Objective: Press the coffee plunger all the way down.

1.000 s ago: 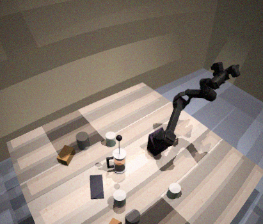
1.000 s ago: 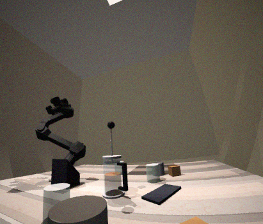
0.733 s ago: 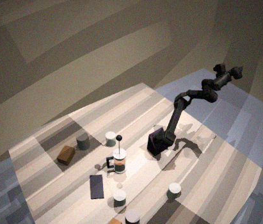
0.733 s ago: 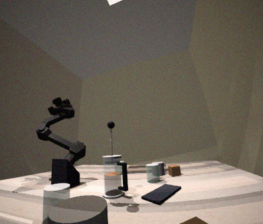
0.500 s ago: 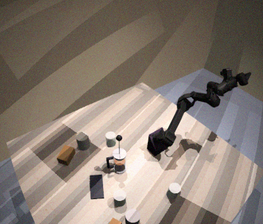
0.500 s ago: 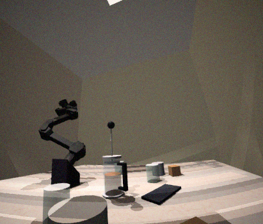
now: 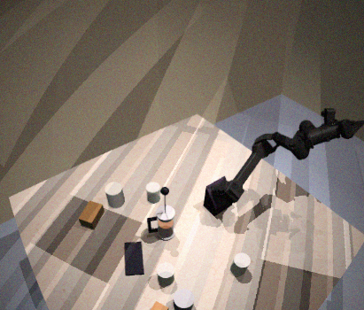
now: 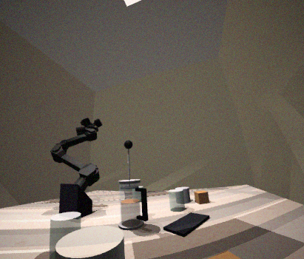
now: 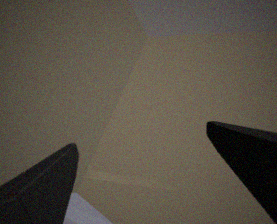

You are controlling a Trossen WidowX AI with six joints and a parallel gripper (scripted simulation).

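Now: the coffee press 64 cm ahead of my gripper tip, 43 cm below it and 29 cm to the right of it. Also, from my gripper tip: orange box 89 cm ahead, 54 cm below, 50 cm to the right.
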